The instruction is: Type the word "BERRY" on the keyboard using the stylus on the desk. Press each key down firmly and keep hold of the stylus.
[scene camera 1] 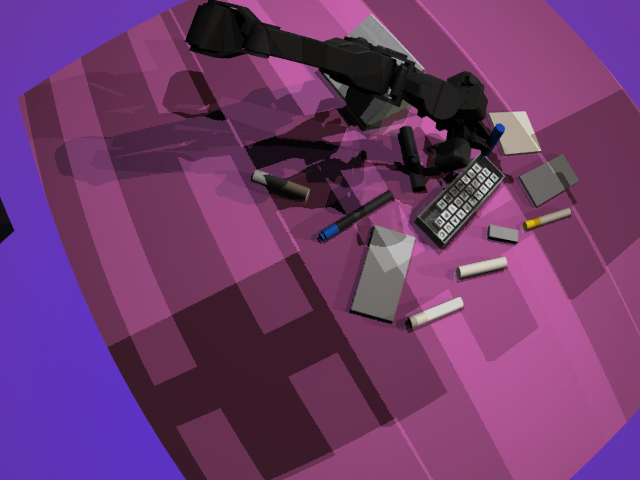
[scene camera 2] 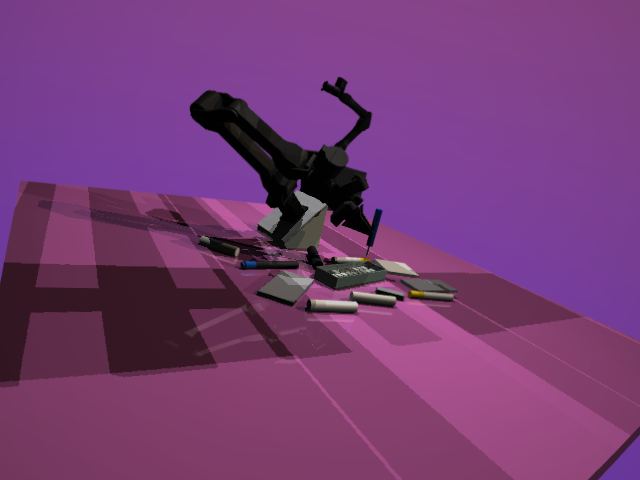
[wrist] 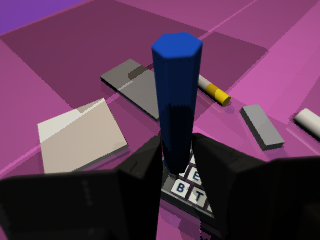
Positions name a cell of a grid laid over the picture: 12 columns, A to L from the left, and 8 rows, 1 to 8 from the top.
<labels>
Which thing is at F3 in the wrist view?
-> A grey plate.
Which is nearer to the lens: the white pad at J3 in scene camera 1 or the blue-tipped black marker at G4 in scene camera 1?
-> The blue-tipped black marker.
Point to a small grey block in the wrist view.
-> J5
</labels>
